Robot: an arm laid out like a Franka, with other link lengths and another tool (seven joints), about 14 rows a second.
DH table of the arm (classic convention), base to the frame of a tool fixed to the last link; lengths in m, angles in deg. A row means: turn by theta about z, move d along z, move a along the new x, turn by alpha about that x. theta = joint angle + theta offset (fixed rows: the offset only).
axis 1: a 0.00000; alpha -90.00; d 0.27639; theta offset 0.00
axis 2: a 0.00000; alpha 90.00; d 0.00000; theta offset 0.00
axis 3: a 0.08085; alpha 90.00; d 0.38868; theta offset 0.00
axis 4: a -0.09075; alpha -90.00; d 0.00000; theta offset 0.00
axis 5: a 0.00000; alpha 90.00; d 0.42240; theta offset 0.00
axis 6: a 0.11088; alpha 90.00; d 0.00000; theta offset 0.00
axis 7: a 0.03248; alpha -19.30; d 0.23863; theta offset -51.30
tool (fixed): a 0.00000; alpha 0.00; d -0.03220; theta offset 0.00
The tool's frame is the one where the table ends.
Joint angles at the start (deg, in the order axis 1, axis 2, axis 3, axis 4, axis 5, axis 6, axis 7):
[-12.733, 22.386, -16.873, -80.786, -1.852, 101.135, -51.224]
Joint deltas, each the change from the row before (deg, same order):
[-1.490, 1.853, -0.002, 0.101, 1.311, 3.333, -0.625]
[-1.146, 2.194, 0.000, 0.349, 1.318, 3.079, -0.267]
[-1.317, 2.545, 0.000, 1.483, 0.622, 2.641, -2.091]
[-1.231, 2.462, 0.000, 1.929, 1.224, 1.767, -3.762]
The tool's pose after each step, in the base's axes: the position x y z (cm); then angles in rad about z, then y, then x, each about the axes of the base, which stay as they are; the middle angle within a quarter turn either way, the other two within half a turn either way. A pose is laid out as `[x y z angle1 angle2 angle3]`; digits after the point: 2 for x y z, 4 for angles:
[67.52 -33.93 37.55 -1.2781 0.2669 2.9300]
[68.49 -35.57 35.55 -1.2583 0.2889 2.9235]
[69.38 -37.69 34.00 -1.2732 0.3123 2.9127]
[70.12 -39.49 32.78 -1.3166 0.3379 2.9220]

